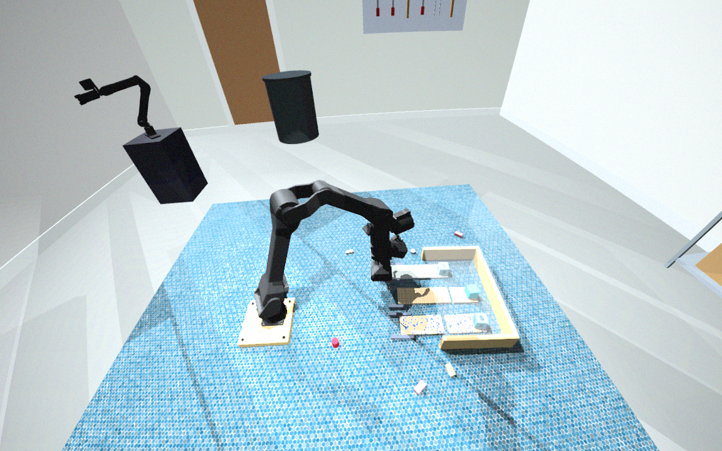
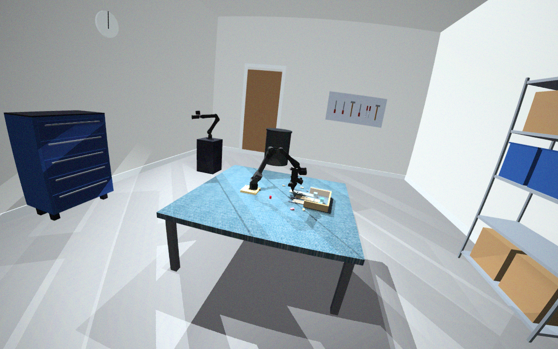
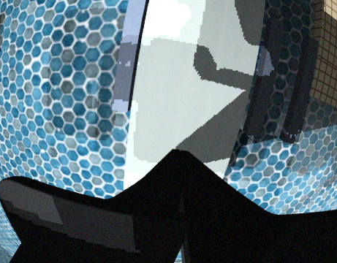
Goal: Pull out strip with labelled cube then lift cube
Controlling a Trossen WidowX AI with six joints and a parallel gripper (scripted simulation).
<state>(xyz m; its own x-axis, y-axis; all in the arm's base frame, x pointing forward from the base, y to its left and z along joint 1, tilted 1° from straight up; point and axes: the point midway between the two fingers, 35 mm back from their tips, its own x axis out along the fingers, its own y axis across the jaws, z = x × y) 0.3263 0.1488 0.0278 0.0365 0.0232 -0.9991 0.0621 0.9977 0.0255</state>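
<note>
My gripper tip is now 120 mm short of the tan strip and 100 mm to the left of it. Also, from my gripper tip: red piece 150 mm behind, 240 mm to the right, 10 mm above.
</note>
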